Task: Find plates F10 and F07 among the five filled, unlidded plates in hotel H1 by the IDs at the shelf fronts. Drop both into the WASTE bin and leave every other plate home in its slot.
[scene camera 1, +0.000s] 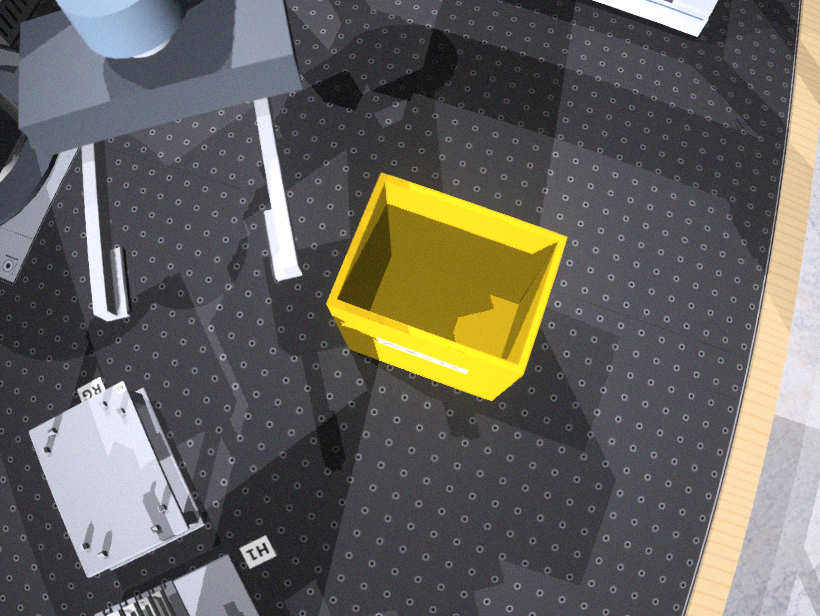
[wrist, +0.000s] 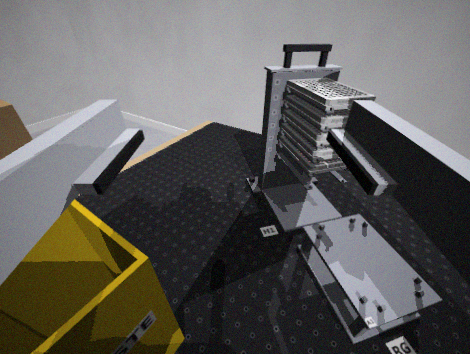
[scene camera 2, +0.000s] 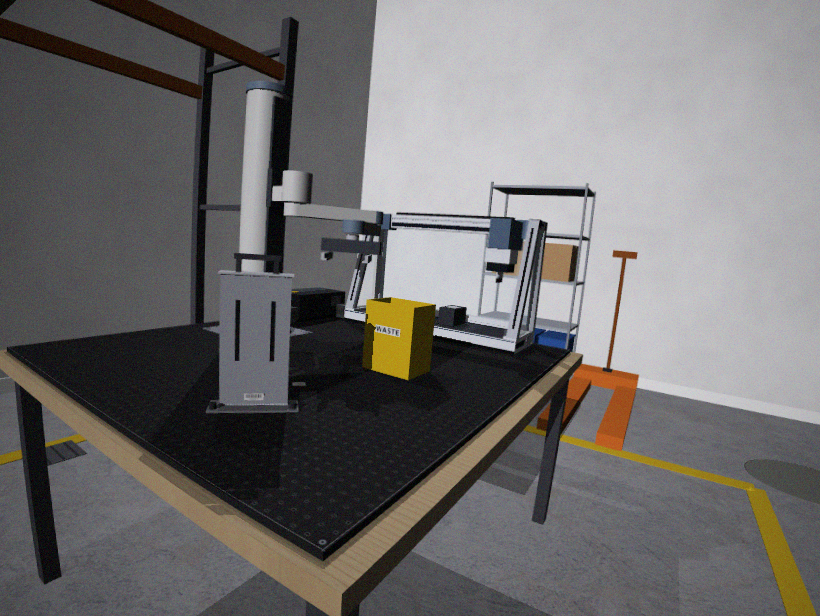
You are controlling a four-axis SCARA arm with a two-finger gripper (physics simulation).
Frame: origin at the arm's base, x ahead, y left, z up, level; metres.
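Seen in the pictures: gripper, fingertip midpoint: [scene camera 1: 197,294] [wrist: 235,119] [scene camera 2: 344,258].
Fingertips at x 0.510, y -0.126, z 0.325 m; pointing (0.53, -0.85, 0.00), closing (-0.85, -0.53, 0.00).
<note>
Pixels of each thing's top centre, then the offset from my fingertips to it. "spot": a spot on its surface instead.
- yellow WASTE bin, top centre: [scene camera 1: 449,269] [wrist: 25,260] [scene camera 2: 401,302] 0.137 m ahead, 0.100 m left, 0.112 m down
- H1 label, surface spot: [scene camera 1: 257,551] [wrist: 269,231] spot: 0.037 m ahead, 0.192 m right, 0.312 m down
Hotel H1 [scene camera 1: 215,586] [scene camera 2: 255,305] [wrist: 272,115] stands upright. In the wrist view its stacked plates [wrist: 327,90] show ahead, right of centre, partly behind the right finger; their shelf-front IDs are too small to read. Plate edges [scene camera 1: 135,604] show at the bottom left in scene camera 1. The yellow WASTE bin [scene camera 1: 430,363] [scene camera 2: 391,351] [wrist: 155,292] is open-topped, and no plate shows inside it. My gripper [scene camera 1: 202,291] [scene camera 2: 346,257] [wrist: 235,119] is open partway and empty, above the table, apart from the hotel and the bin.
The RG stand [scene camera 1: 99,477] [wrist: 370,270], a low grey platform with pegs, lies beside the hotel's base. The H1 label [scene camera 1: 257,551] [wrist: 268,231] is on the table. A gantry frame [scene camera 2: 530,285] stands behind the bin, and the arm's column [scene camera 2: 260,179] behind the hotel, in scene camera 2.
</note>
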